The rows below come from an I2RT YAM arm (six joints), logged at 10 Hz.
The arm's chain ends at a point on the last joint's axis. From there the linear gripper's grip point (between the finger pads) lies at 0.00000 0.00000 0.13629 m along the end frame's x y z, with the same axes.
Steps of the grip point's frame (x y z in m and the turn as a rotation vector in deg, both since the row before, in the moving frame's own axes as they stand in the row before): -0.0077 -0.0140 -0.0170 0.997 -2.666 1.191; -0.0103 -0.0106 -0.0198 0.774 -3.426 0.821; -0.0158 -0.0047 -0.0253 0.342 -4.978 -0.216; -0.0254 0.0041 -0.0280 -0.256 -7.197 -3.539
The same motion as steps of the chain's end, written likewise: -0.0014 -0.0116 -0.0168 0.997 -2.666 1.191; -0.0022 -0.0087 -0.0195 0.774 -3.426 0.821; -0.0040 -0.0039 -0.0248 0.342 -4.978 -0.216; -0.0084 0.0030 -0.0269 -0.256 -7.197 -3.539
